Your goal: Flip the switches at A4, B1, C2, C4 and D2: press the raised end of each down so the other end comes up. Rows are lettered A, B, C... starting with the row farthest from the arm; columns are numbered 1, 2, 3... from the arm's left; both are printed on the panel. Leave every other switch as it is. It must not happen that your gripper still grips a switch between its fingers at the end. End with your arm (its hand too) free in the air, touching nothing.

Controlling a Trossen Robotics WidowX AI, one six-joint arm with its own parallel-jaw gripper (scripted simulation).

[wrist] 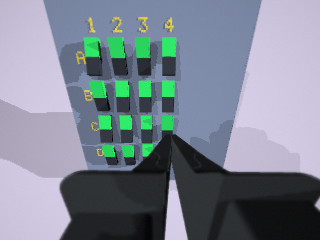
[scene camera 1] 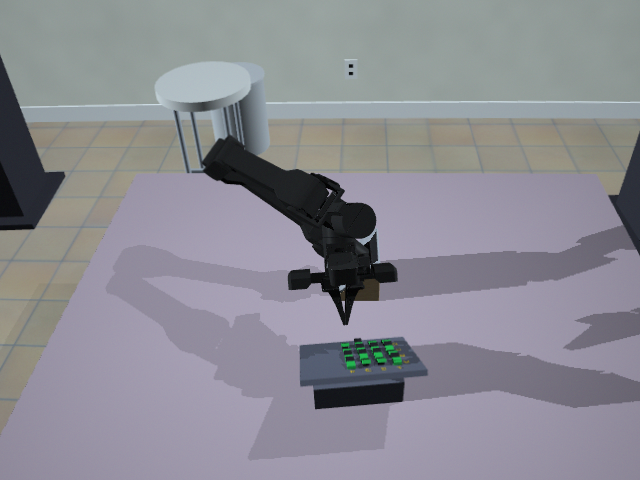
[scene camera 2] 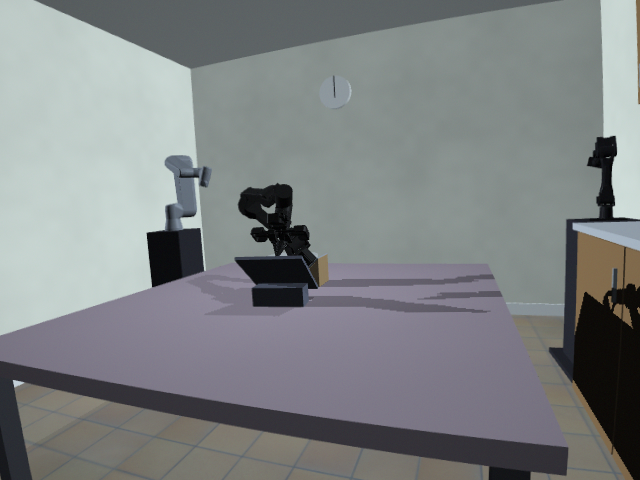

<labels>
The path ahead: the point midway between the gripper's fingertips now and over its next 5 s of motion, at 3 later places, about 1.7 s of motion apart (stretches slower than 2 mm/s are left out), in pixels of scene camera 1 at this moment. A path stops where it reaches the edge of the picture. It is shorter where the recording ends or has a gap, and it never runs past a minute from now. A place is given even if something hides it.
My gripper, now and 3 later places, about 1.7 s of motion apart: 345, 324; 346, 347; 346, 350; 372, 325
</labels>
